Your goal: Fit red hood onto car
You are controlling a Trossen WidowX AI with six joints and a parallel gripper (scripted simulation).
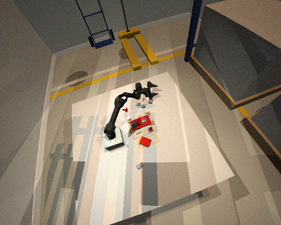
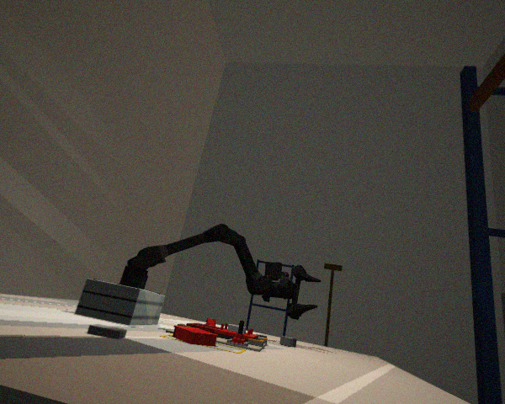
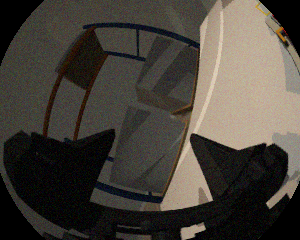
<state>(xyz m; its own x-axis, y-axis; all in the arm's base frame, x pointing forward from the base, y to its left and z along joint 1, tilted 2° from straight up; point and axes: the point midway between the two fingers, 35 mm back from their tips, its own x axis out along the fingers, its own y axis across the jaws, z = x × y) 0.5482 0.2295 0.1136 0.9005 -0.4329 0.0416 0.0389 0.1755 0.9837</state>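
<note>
Right now my gripper tip is 370 mm to the left of the red hood, 320 mm past it and 170 mm above it. Round my gripper tip: jig plate (270 mm behind, 180 mm to the right, 180 mm below).
</note>
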